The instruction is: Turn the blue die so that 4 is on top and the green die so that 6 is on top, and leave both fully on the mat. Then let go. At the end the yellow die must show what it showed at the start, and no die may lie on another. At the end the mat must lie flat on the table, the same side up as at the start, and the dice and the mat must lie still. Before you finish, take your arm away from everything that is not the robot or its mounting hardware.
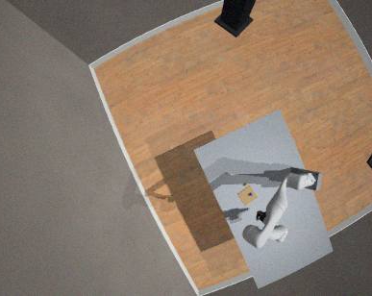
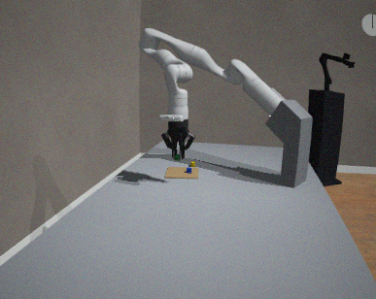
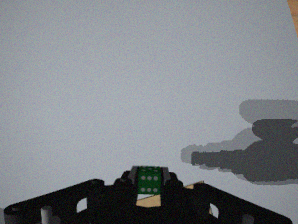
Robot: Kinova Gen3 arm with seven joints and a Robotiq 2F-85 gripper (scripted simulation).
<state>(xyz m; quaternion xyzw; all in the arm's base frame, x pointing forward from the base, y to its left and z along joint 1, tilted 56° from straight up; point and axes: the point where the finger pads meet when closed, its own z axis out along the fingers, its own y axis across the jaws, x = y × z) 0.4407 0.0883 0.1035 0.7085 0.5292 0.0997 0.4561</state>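
The tan mat is 4 cm behind my hand, 13 cm to the right of it and 12 cm below it. Round my hand: blue die 7 cm behind, 12 cm to the right, 11 cm below; then green die 1 cm below; then yellow die 10 cm behind, 22 cm to the right, 11 cm below.
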